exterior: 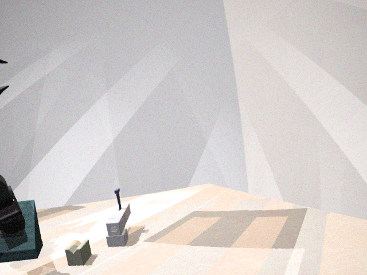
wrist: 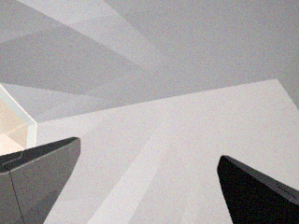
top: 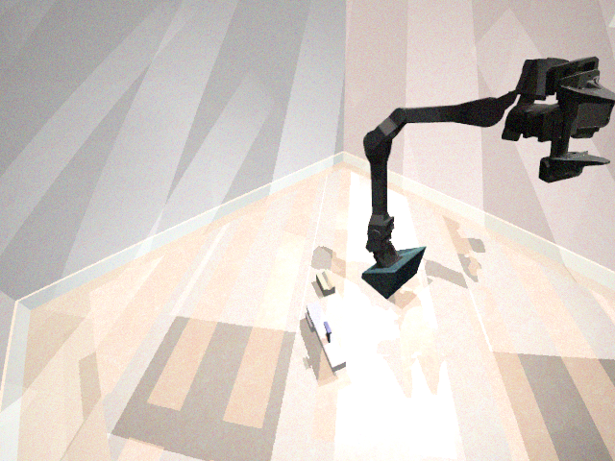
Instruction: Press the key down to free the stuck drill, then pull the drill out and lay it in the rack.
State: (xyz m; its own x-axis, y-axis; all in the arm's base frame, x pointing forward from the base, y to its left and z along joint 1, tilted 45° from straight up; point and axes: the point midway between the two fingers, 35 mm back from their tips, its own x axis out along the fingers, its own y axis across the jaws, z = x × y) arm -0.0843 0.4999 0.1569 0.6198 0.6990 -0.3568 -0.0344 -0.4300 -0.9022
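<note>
My gripper tip is 450 mm above the bluish key, 350 mm short of it and 190 mm to the left of it. The rest, counted from my gripper tip: v-shaped rack 540 mm below, 360 mm to the right, 220 mm ahead; then drill 500 mm below, 330 mm ahead, 240 mm to the right; then housing block 510 mm below, 340 mm ahead, 220 mm to the right.
</note>
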